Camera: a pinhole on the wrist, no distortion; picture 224 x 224 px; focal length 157.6 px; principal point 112.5 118.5 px. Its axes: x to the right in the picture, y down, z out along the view. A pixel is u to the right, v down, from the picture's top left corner.
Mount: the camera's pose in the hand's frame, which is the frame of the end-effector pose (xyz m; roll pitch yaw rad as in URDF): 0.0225 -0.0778 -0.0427 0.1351 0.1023 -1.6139
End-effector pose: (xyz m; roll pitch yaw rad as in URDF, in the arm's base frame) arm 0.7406 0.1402 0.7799 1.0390 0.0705 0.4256
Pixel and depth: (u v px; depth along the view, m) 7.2 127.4 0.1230
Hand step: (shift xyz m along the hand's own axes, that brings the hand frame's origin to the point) 0.0158 -0.0082 0.0879
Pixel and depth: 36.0 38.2 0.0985
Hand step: -0.0388 -0.0368 0.0526
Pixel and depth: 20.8 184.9 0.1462
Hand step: 0.0668 -0.0107 0.1184
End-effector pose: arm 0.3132 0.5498 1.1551 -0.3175 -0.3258 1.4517
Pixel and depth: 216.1 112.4 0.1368
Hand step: -0.0056 -0.1799 0.0823
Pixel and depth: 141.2 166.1 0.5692
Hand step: 0.1091 -0.2448 0.5308
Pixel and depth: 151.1 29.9 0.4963
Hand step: -0.3277 -0.2302 0.3967
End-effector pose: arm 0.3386 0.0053 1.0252 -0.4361 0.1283 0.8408
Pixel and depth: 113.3 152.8 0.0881
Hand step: 0.0292 -0.0877 0.0467
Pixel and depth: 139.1 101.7 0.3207
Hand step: -0.0582 -0.1602 0.2633
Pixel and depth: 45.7 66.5 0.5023
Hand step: -0.2021 0.0953 0.4520
